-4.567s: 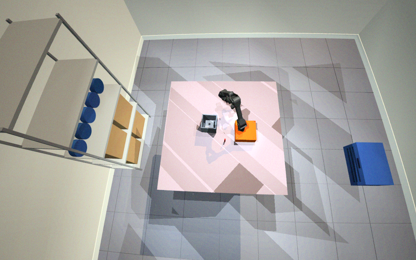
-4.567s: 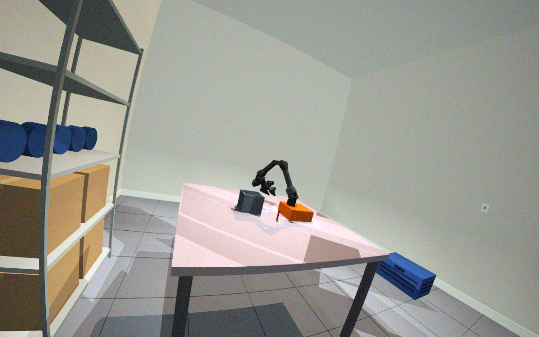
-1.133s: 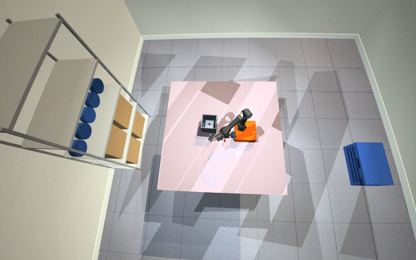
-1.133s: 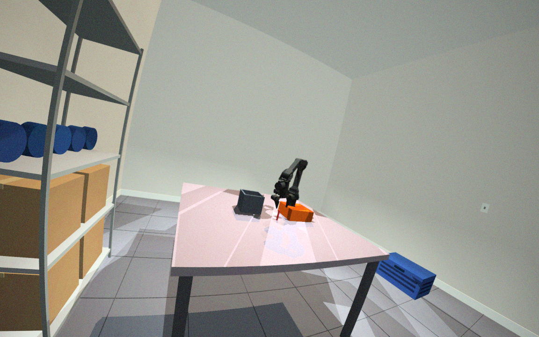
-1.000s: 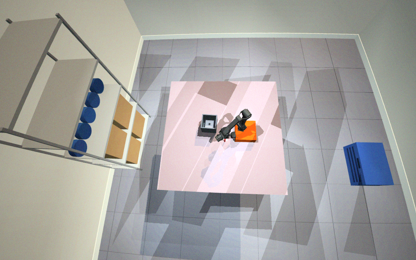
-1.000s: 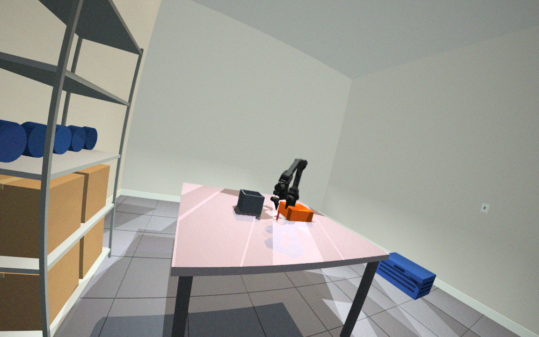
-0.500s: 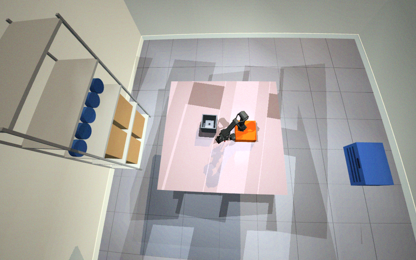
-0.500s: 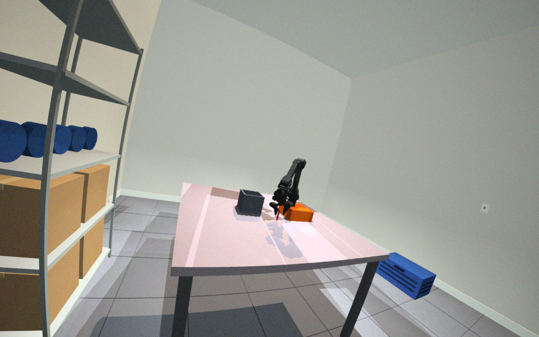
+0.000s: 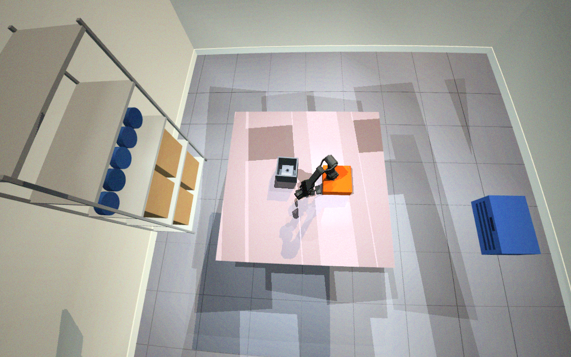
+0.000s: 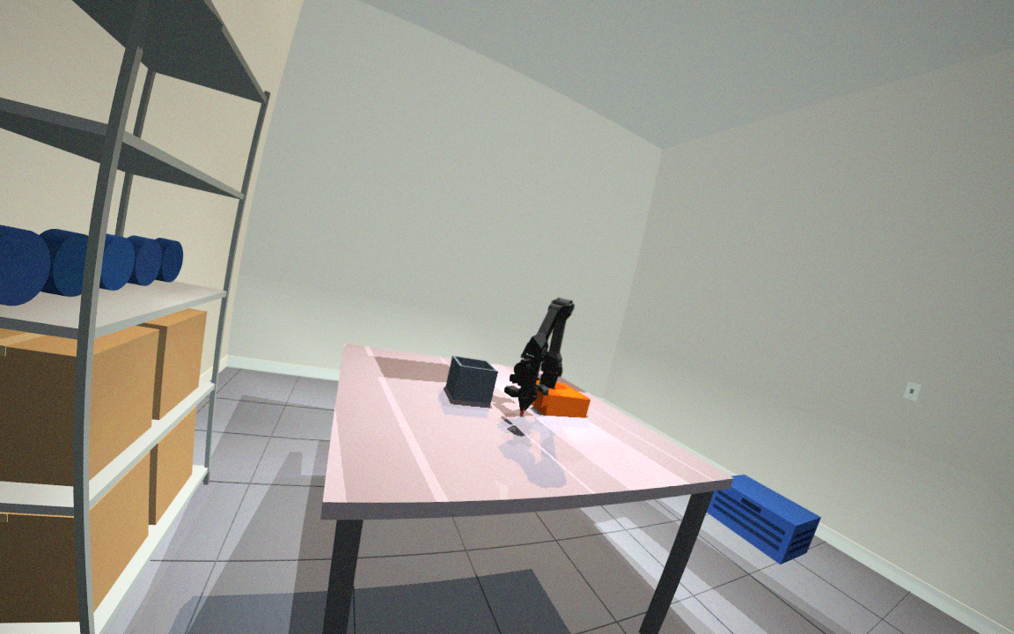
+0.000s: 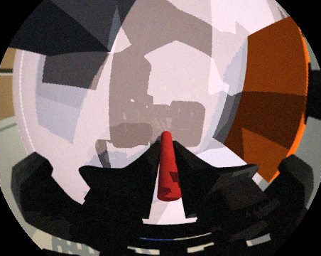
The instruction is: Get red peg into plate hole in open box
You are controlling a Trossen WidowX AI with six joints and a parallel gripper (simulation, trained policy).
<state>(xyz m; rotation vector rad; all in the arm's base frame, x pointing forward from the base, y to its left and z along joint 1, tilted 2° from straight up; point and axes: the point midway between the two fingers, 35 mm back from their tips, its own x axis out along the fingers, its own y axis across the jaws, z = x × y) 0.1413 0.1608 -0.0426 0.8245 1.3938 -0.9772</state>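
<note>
The plate is 20 cm ahead of my gripper tip, 15 cm to the right of it and 3 cm above it. Also, from my gripper tip: red peg (2 cm above).
</note>
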